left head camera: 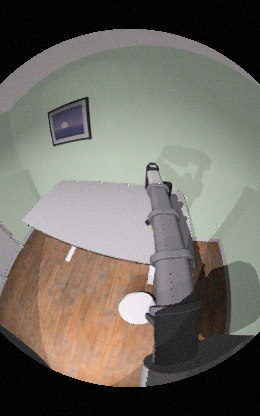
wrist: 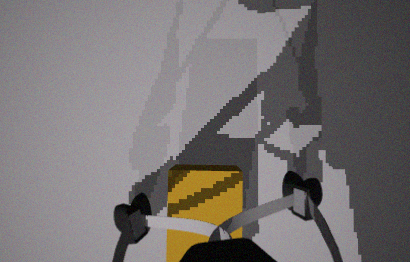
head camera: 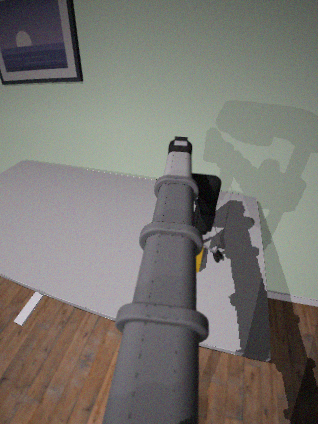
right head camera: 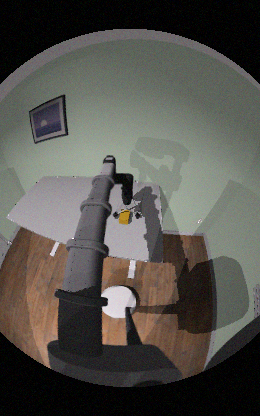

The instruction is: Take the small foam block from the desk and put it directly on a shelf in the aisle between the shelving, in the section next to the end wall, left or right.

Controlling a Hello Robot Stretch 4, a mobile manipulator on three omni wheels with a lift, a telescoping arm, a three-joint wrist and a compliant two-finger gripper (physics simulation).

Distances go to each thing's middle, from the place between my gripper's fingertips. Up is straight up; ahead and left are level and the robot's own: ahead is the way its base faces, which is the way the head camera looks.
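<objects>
As for the framed picture [left head camera: 69, 122], my hand is 650 mm short of it, 710 mm below it and 870 mm to the right of it.
</objects>
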